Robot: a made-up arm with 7 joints. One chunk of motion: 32 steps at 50 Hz.
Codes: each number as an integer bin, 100 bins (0 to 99) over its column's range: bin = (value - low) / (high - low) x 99, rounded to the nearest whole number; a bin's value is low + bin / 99 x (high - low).
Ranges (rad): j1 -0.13..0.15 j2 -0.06..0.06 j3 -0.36..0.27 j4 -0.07..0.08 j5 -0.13..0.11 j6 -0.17..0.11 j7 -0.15..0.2
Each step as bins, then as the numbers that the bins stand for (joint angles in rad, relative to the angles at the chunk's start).
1 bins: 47 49 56 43 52 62 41
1 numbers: 0.0029 -0.0006 -0.0036 -0.0048 -0.0039 0.0054 -0.0051
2 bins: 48 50 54 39 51 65 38
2 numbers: 0.0058 0.0006 -0.0164 -0.0109 -0.0064 0.0138 -0.0157
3 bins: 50 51 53 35 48 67 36
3 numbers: 0.0114 0.0018 -0.0227 -0.0170 -0.0136 0.0195 -0.0227
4 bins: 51 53 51 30 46 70 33
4 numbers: 0.0142 0.0042 -0.0355 -0.0245 -0.0185 0.0280 -0.0333
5 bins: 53 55 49 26 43 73 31
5 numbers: 0.0199 0.0067 -0.0482 -0.0306 -0.0258 0.0365 -0.0404
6 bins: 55 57 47 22 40 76 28
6 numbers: 0.0256 0.0091 -0.0609 -0.0367 -0.0330 0.0449 -0.0510
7 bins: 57 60 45 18 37 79 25
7 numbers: 0.0312 0.0127 -0.0736 -0.0427 -0.0403 0.0534 -0.0616
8 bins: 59 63 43 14 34 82 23
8 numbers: 0.0369 0.0164 -0.0864 -0.0488 -0.0476 0.0619 -0.0687
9 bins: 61 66 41 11 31 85 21
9 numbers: 0.0425 0.0200 -0.0991 -0.0533 -0.0548 0.0704 -0.0758
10 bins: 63 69 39 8 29 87 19
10 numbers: 0.0482 0.0236 -0.1118 -0.0579 -0.0597 0.0761 -0.0828
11 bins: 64 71 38 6 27 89 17
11 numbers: 0.0510 0.0261 -0.1182 -0.0609 -0.0645 0.0817 -0.0899
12 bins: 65 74 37 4 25 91 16
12 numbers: 0.0538 0.0297 -0.1245 -0.0639 -0.0694 0.0874 -0.0934
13 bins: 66 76 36 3 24 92 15
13 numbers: 0.0567 0.0321 -0.1309 -0.0655 -0.0718 0.0902 -0.0970
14 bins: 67 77 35 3 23 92 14
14 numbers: 0.0595 0.0333 -0.1373 -0.0655 -0.0742 0.0902 -0.1005
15 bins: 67 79 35 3 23 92 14
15 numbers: 0.0595 0.0358 -0.1373 -0.0655 -0.0742 0.0902 -0.1005
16 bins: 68 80 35 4 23 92 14
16 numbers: 0.0623 0.0370 -0.1373 -0.0639 -0.0742 0.0902 -0.1005
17 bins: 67 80 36 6 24 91 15
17 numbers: 0.0595 0.0370 -0.1309 -0.0609 -0.0718 0.0874 -0.0970
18 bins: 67 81 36 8 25 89 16
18 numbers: 0.0595 0.0382 -0.1309 -0.0579 -0.0694 0.0817 -0.0934
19 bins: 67 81 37 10 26 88 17
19 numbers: 0.0595 0.0382 -0.1245 -0.0548 -0.0670 0.0789 -0.0899
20 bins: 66 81 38 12 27 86 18
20 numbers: 0.0567 0.0382 -0.1182 -0.0518 -0.0645 0.0732 -0.0864
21 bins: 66 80 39 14 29 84 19
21 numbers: 0.0567 0.0370 -0.1118 -0.0488 -0.0597 0.0676 -0.0828
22 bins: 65 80 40 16 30 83 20
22 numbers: 0.0538 0.0370 -0.1055 -0.0458 -0.0573 0.0647 -0.0793
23 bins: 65 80 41 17 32 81 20
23 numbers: 0.0538 0.0370 -0.0991 -0.0442 -0.0524 0.0591 -0.0793
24 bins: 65 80 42 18 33 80 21
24 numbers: 0.0538 0.0370 -0.0927 -0.0427 -0.0500 0.0563 -0.0758
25 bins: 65 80 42 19 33 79 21
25 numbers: 0.0538 0.0370 -0.0927 -0.0412 -0.0500 0.0534 -0.0758
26 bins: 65 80 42 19 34 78 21
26 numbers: 0.0538 0.0370 -0.0927 -0.0412 -0.0476 0.0506 -0.0758
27 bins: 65 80 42 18 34 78 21
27 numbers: 0.0538 0.0370 -0.0927 -0.0427 -0.0476 0.0506 -0.0758
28 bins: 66 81 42 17 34 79 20
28 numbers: 0.0567 0.0382 -0.0927 -0.0442 -0.0476 0.0534 -0.0793
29 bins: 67 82 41 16 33 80 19
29 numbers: 0.0595 0.0394 -0.0991 -0.0458 -0.0500 0.0563 -0.0828
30 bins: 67 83 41 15 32 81 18
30 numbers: 0.0595 0.0406 -0.0991 -0.0473 -0.0524 0.0591 -0.0864
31 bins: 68 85 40 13 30 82 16
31 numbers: 0.0623 0.0430 -0.1055 -0.0503 -0.0573 0.0619 -0.0934
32 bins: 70 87 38 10 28 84 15
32 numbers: 0.0680 0.0455 -0.1182 -0.0548 -0.0621 0.0676 -0.0970
